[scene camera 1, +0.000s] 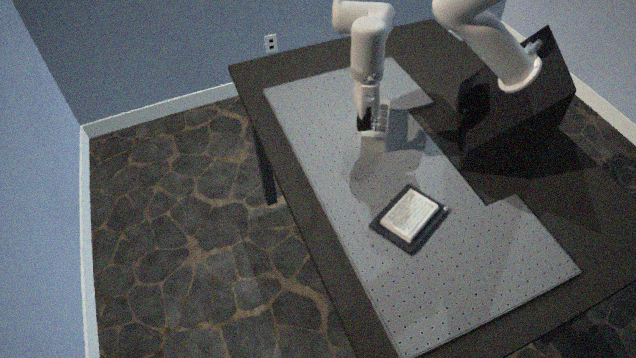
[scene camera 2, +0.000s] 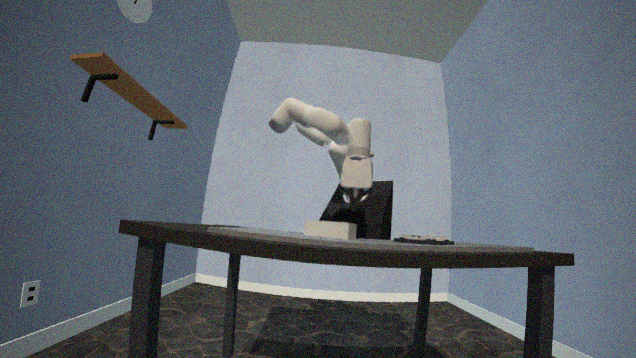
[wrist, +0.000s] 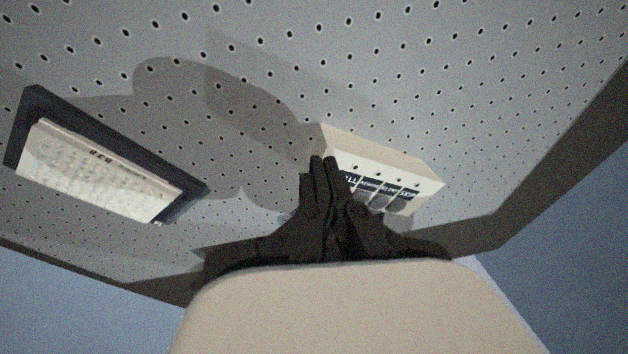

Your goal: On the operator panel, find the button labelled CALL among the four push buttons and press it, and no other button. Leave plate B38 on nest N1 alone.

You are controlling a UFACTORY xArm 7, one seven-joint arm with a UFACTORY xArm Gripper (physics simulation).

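Frame: origin at the arm's base, x ahead, y left, z up, level; metres.
Seen in the pictures: gripper, between the fingertips: [scene camera 1: 363,128] [scene camera 2: 353,211] [wrist: 319,172]; arm's base, origin of its link: [scene camera 1: 520,74] [scene camera 2: 355,195].
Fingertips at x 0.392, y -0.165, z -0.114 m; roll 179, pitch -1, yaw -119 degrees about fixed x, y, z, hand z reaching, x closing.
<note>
Pixels of each thing's middle, then the offset from my fingertips to it. "*": a spot on its surface instead. Level surfaces: height alone.
- operator panel, middle of its body: [wrist: 370,176] [scene camera 1: 375,123] [scene camera 2: 330,229] 0.087 m back, 0.046 m right, 0.060 m down
- ALL, a spot on its surface: [wrist: 351,179] * 0.055 m back, 0.022 m right, 0.035 m down
- far label, a spot on its surface: [wrist: 409,193] * 0.115 m back, 0.084 m right, 0.035 m down
- Plate B38, middle of its body: [wrist: 107,182] [scene camera 1: 410,214] [scene camera 2: 423,237] 0.044 m ahead, 0.241 m left, 0.069 m down
- dark nest, a spot on its surface: [wrist: 25,105] * 0.129 m ahead, 0.218 m left, 0.076 m down
- grey perforated board, height of its surface: 0.088 m down
The operator panel [scene camera 1: 384,117] [scene camera 2: 330,230] [wrist: 425,186] is a cream box with a row of labels and round grey buttons. In the wrist view the label ending in "ALL" [wrist: 351,179] is partly covered by a finger, and the button belonging to it is hidden. Three other buttons show, and the far label [wrist: 409,193] reads SKIP. My gripper [scene camera 1: 364,129] [scene camera 2: 354,204] [wrist: 319,172] is shut and empty, its fingertips above the panel's height and near its CALL end. Plate B38 [scene camera 1: 410,214] [scene camera 2: 425,237] [wrist: 100,172] lies on the dark nest [scene camera 1: 413,248] [wrist: 25,105].
The grey perforated board [scene camera 1: 450,280] [wrist: 450,110] lies on the dark table [scene camera 1: 320,240] [scene camera 2: 280,257]. A large black block [scene camera 1: 525,120] [scene camera 2: 380,210] stands by the arm's base. A wooden shelf [scene camera 2: 135,95] is on the wall.
</note>
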